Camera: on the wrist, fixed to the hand. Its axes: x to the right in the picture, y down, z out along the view.
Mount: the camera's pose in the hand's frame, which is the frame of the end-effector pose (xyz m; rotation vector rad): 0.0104 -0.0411 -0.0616 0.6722 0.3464 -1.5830
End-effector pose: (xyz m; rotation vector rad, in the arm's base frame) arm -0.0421 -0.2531 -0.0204 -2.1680 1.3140 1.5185
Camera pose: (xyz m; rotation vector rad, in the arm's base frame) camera 0.0302 -0.2708 -0.0138 -1.9412 -0.1387 0.0498
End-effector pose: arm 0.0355 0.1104 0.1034 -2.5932 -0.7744 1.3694
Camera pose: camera 0.0736 0.1594 0.1451 -0.9620 -1.4024 0.4477
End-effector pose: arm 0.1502 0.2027 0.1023 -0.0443 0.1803 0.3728
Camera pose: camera 0.1645 0.1635 0.0402 0.4026 0.5361 -1.2914
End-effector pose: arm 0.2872 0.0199 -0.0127 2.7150 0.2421 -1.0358
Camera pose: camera 0.3244 0.0766 0.0188 -1.5300 -1.4973 0.4622
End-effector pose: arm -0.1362 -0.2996 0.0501 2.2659 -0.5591 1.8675
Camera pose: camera -0.1754 -0.2424 0.0781 1.4445 1.6043 1.3766
